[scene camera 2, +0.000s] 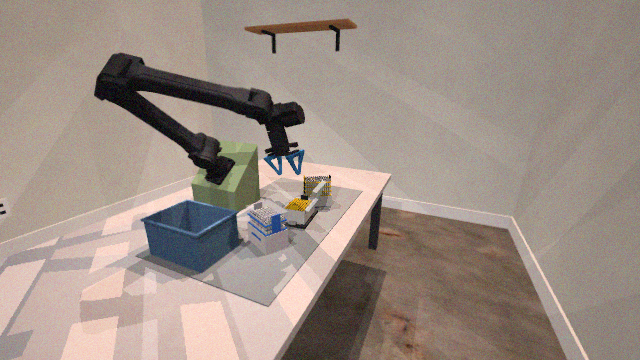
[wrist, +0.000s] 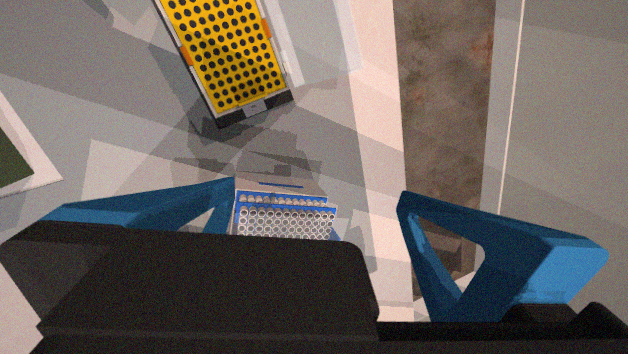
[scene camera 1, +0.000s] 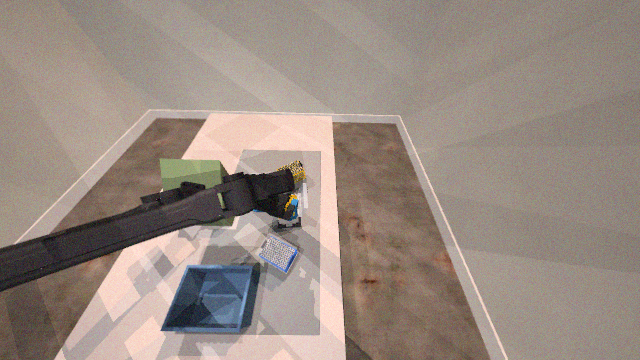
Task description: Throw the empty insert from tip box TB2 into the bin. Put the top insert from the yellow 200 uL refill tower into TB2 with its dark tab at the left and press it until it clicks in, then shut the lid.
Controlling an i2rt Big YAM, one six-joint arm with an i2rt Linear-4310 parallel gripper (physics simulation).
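Observation:
The tip box [scene camera 1: 296, 222] [scene camera 2: 301, 215] [wrist: 253, 107] stands open on the mat, holding a yellow insert [scene camera 2: 299, 204] [wrist: 231, 52] whose holes look dark and without tips. Its clear lid [scene camera 1: 305, 195] [scene camera 2: 318, 194] [wrist: 327, 35] is folded back on the table-edge side. Its label is too small to read. The yellow refill tower [scene camera 1: 297, 170] [scene camera 2: 317, 186] stands beyond the box and does not show in the wrist view; its dark tab is unclear. The blue bin [scene camera 1: 205, 329] [scene camera 2: 175, 247] stands at the near end of the mat. My gripper [scene camera 2: 289, 173] [wrist: 319, 194] is open and empty, high above the table.
A blue-and-white tip tower [scene camera 1: 279, 253] [scene camera 2: 268, 235] [wrist: 285, 222] stands between the tip box and the bin. The green arm base block [scene camera 1: 192, 172] [scene camera 2: 225, 192] is behind the mat [scene camera 1: 300, 320] [scene camera 2: 260, 287]. A wooden shelf [scene camera 2: 300, 26] hangs on the wall.

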